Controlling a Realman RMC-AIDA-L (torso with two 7-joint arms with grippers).
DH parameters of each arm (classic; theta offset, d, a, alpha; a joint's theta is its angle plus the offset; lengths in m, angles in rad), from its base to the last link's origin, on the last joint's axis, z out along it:
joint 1: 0 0.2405 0 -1.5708
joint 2: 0 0 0 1.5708
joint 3: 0 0.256 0 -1.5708
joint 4: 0 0 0 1.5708
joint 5: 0 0.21 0 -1.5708
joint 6: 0 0 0 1.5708
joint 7: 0 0.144 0 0
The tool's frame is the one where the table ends.
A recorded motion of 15 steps. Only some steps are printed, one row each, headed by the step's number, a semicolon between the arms.
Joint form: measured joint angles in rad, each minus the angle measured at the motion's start. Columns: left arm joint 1, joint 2, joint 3, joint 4, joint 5, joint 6, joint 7; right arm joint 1, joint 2, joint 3, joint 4, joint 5, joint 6, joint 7.
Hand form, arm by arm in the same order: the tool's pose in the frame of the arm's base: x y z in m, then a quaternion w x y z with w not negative. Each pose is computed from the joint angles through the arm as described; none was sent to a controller.
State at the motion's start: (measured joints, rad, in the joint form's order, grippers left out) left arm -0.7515 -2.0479 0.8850 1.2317 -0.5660 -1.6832 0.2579; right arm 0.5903 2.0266 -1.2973 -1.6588 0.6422 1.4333 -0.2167
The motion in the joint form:
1: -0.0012 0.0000 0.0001 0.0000 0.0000 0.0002 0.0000; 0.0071 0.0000 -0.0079 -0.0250 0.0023 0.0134 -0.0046
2: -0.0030 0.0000 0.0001 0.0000 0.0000 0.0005 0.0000; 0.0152 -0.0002 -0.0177 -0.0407 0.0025 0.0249 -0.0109
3: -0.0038 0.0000 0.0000 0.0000 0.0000 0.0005 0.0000; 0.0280 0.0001 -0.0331 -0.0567 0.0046 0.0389 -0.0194
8: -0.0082 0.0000 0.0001 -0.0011 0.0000 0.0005 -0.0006; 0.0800 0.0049 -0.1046 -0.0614 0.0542 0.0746 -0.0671
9: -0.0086 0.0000 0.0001 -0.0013 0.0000 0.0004 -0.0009; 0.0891 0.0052 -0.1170 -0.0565 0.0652 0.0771 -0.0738
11: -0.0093 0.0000 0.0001 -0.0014 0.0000 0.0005 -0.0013; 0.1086 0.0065 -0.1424 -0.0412 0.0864 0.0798 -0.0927
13: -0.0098 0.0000 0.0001 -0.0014 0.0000 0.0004 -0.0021; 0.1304 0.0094 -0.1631 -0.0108 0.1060 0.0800 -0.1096
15: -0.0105 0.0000 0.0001 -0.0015 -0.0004 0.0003 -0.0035; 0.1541 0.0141 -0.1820 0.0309 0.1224 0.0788 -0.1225
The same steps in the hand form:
1: -0.1833 0.3896 0.0685 0.18823 -0.78448 -0.59077 0.01227; 0.1054 0.3782 0.0712 0.30917 -0.87418 0.37343 0.02775
2: -0.1826 0.3899 0.0685 0.18835 -0.78501 -0.59004 0.01201; 0.0991 0.3763 0.0703 0.30681 -0.88064 0.36020 0.02446
3: -0.1823 0.3901 0.0685 0.18837 -0.78522 -0.58975 0.01190; 0.0906 0.3737 0.0678 0.30151 -0.88956 0.34263 0.01966
8: -0.1807 0.3908 0.0683 0.18801 -0.78621 -0.58855 0.01167; 0.0630 0.3628 0.0464 0.25377 -0.92549 0.28120 0.00113
9: -0.1806 0.3909 0.0683 0.18791 -0.78622 -0.58857 0.01167; 0.0591 0.3612 0.0423 0.24456 -0.93052 0.27262 -0.00143
11: -0.1804 0.3910 0.0683 0.18792 -0.78629 -0.58847 0.01155; 0.0519 0.3583 0.0334 0.22564 -0.94049 0.25396 -0.00779
13: -0.1802 0.3911 0.0683 0.18789 -0.78620 -0.58860 0.01146; 0.0471 0.3568 0.0238 0.20599 -0.94799 0.24218 -0.01498
15: -0.1798 0.3912 0.0683 0.18771 -0.78603 -0.58889 0.01116; 0.0441 0.3563 0.0132 0.18609 -0.95340 0.23631 -0.02378

